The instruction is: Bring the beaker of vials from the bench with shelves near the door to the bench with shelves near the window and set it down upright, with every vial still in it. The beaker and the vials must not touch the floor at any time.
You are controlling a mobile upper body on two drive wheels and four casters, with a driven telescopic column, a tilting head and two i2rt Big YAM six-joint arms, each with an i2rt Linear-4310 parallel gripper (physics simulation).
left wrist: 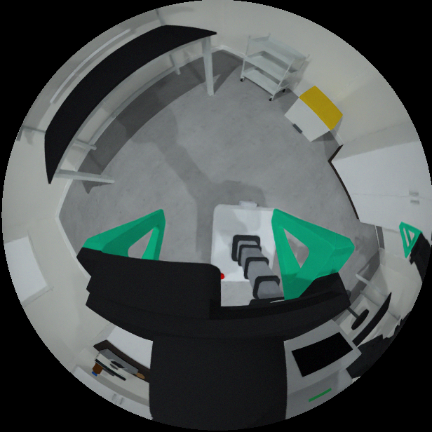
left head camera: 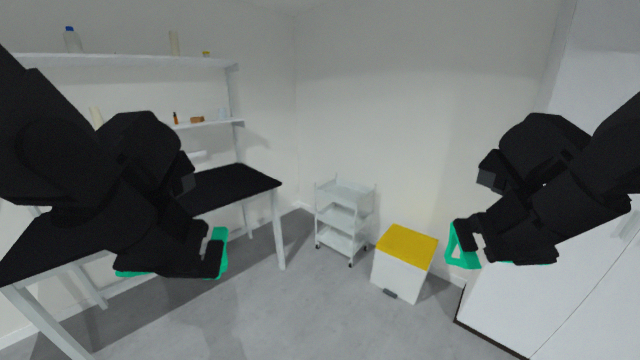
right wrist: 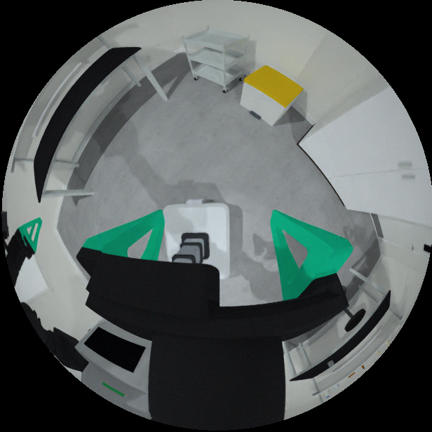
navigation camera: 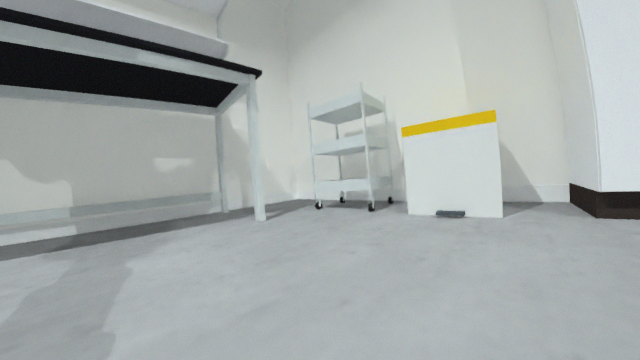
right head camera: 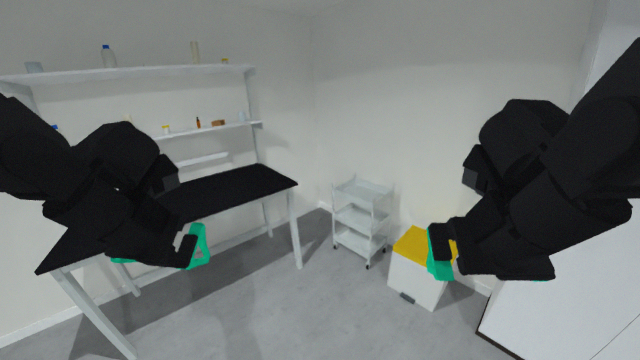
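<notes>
A bench with a black top and wall shelves (left head camera: 235, 186) (right head camera: 235, 192) (left wrist: 100, 82) (right wrist: 70, 110) stands at the left; the navigation camera shows its leg (navigation camera: 256, 150). A second bench with shelves (right wrist: 372, 321) shows at the lower right of the right wrist view, with a small pale object (right wrist: 330, 363) on its top, too small to identify. No beaker of vials can be made out for certain. My left gripper (left head camera: 172, 265) (right head camera: 160, 255) (left wrist: 218, 215) is open and empty, in front of the left bench. My right gripper (left head camera: 495, 257) (right head camera: 490, 267) (right wrist: 217, 215) is open and empty, near the white cabinet.
A three-tier cart (left head camera: 345, 192) (right head camera: 363, 192) (navigation camera: 340, 145) stands in the far corner. A white bin with a yellow lid (left head camera: 407, 245) (navigation camera: 452, 170) stands beside it. A white cabinet (left head camera: 540, 295) (right wrist: 370, 150) is at the right. A stool (right wrist: 355, 320) stands by the second bench.
</notes>
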